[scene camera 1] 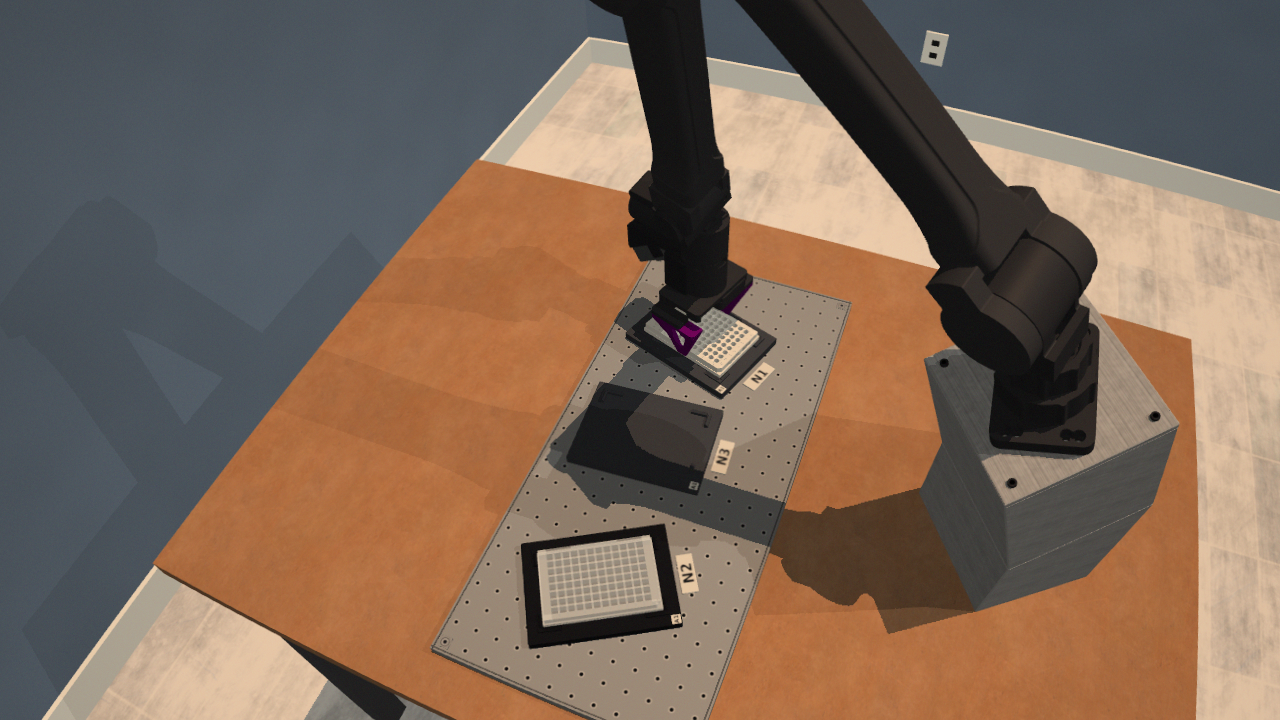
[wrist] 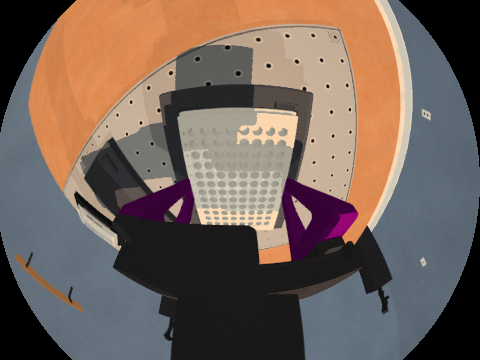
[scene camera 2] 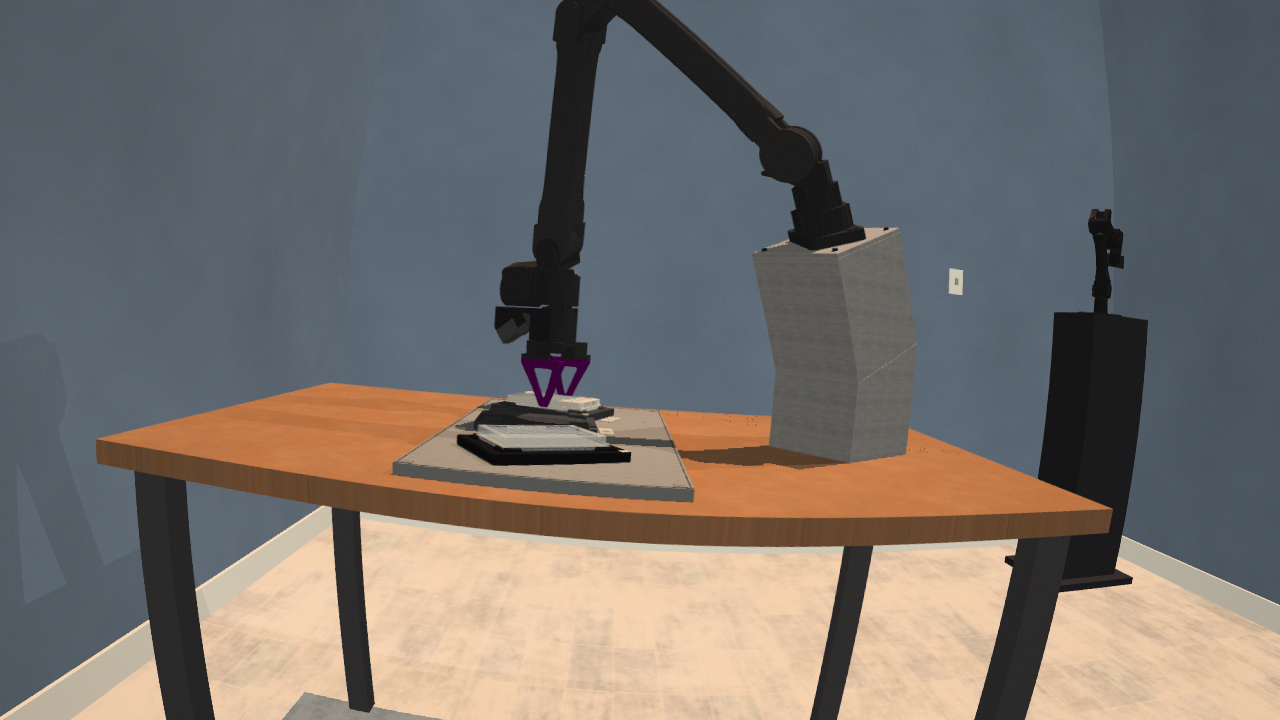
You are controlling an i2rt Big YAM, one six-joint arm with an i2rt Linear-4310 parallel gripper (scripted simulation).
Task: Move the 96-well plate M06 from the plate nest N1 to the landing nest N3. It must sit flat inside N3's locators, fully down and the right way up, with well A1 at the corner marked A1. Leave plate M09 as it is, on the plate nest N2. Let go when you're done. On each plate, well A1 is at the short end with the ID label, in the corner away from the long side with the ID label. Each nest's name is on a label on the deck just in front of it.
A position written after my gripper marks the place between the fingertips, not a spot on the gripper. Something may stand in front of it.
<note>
I see my gripper (scene camera 1: 702,334), a plate M06 (scene camera 1: 733,343), a plate M09 (scene camera 1: 596,607), a landing nest N3 (scene camera 1: 642,436) and a plate nest N1 (scene camera 1: 655,347).
The plate M06 is seen too in the wrist view (wrist: 258,208) and in scene camera 2 (scene camera 2: 558,402). The plate M09 is seen too in scene camera 2 (scene camera 2: 527,437). My gripper is seen too in the wrist view (wrist: 237,181) and in scene camera 2 (scene camera 2: 554,404).
</note>
